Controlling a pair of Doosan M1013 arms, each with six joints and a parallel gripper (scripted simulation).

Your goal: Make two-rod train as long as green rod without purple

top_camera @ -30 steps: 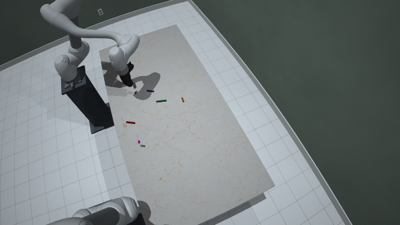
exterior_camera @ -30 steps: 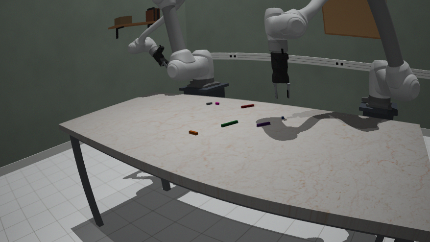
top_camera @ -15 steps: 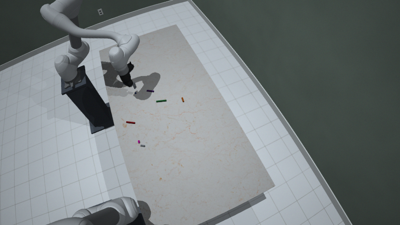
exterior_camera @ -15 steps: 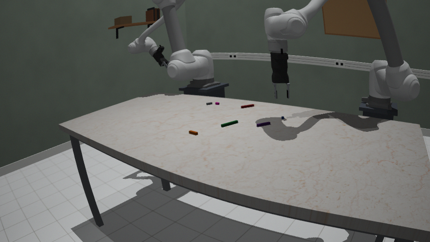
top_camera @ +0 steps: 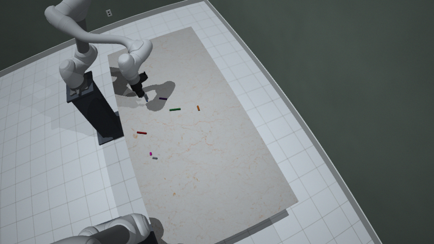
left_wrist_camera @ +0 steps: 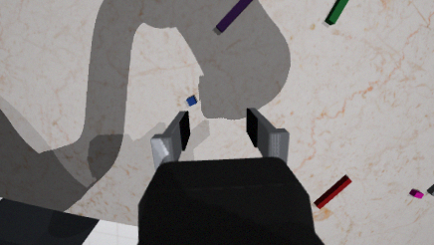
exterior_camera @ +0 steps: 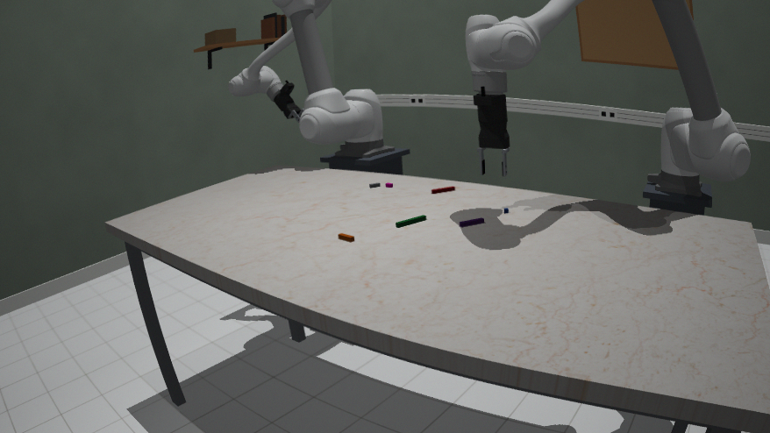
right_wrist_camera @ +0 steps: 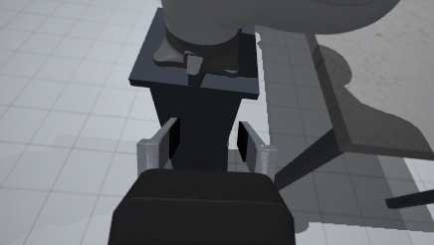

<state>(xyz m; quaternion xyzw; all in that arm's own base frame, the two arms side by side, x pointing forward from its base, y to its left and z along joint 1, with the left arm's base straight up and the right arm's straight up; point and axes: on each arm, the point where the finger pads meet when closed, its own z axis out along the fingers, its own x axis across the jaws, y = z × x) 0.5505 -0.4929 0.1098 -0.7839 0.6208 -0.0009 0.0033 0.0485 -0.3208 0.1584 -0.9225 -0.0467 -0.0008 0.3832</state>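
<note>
The red rod lies 22 cm to the right of my left hand, 11 cm behind it and 10 cm below it. From my left hand the other things lie so: green rod 17 cm ahead, 14 cm to the right, 10 cm below; then purple rod 12 cm ahead, 10 cm below; then blue rod 10 cm below, 3 cm to the left.
</note>
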